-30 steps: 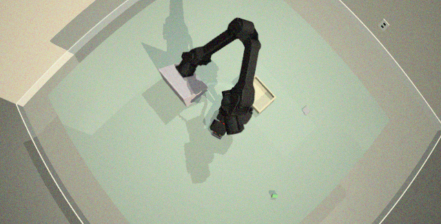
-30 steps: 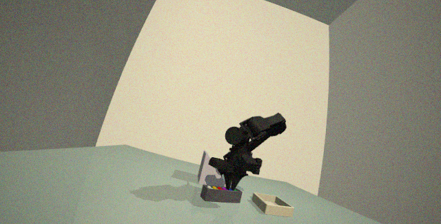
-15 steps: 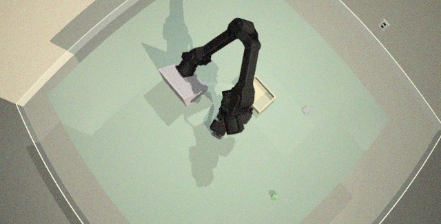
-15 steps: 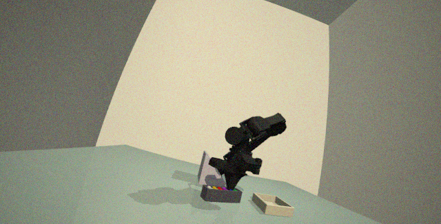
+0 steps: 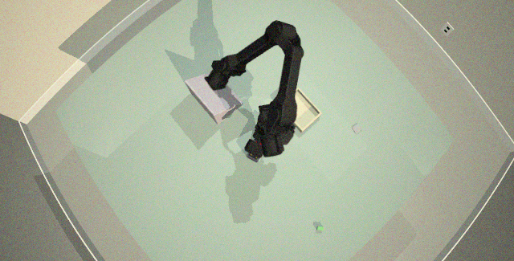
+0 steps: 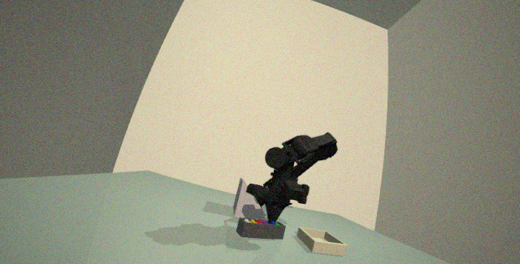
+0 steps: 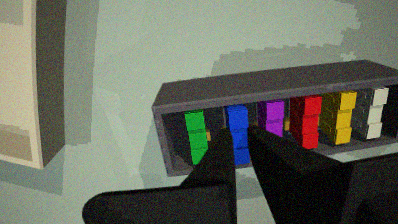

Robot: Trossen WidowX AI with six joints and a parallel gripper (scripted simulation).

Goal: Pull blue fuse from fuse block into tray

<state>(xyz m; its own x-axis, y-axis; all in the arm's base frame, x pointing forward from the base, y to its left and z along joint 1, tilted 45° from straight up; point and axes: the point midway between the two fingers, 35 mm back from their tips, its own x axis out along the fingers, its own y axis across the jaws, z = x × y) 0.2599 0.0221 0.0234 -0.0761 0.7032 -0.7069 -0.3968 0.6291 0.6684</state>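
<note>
The purple fuse is 10 mm ahead of my gripper tip, 20 mm to the right of it and 20 mm below it. Also, from my gripper tip: green fuse: 10 mm behind, 20 mm to the left, 20 mm below; then blue fuse: 10 mm below; then red fuse: 20 mm ahead, 40 mm to the right, 20 mm below.
</note>
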